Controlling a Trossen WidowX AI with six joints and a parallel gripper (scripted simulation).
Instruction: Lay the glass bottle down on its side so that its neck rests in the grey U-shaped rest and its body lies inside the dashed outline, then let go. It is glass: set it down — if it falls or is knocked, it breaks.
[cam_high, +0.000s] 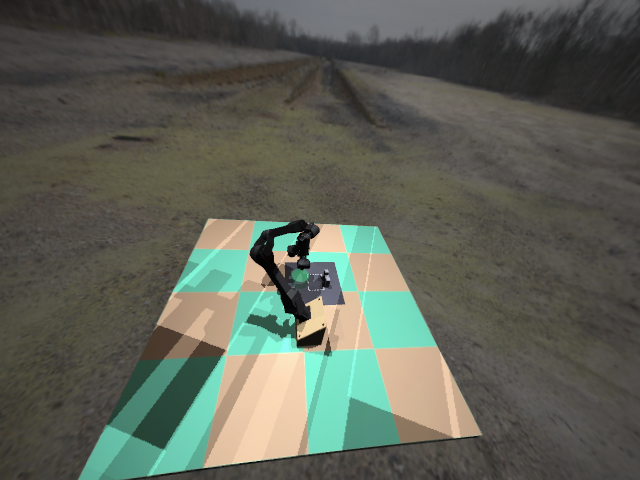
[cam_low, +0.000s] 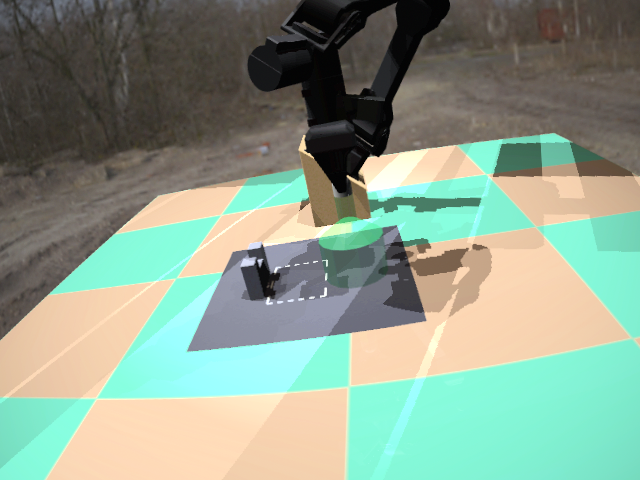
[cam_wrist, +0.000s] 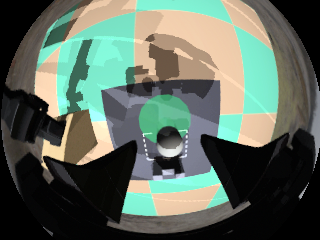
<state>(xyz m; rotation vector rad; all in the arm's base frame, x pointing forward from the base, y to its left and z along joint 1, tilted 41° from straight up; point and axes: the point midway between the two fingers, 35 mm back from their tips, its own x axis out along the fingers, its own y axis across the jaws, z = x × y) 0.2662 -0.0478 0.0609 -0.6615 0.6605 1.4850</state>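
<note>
Right now my gripper tip is 50 mm above the green glass bottle. Also, from my gripper tip: dark mat: 140 mm below, 80 mm to the right.
</note>
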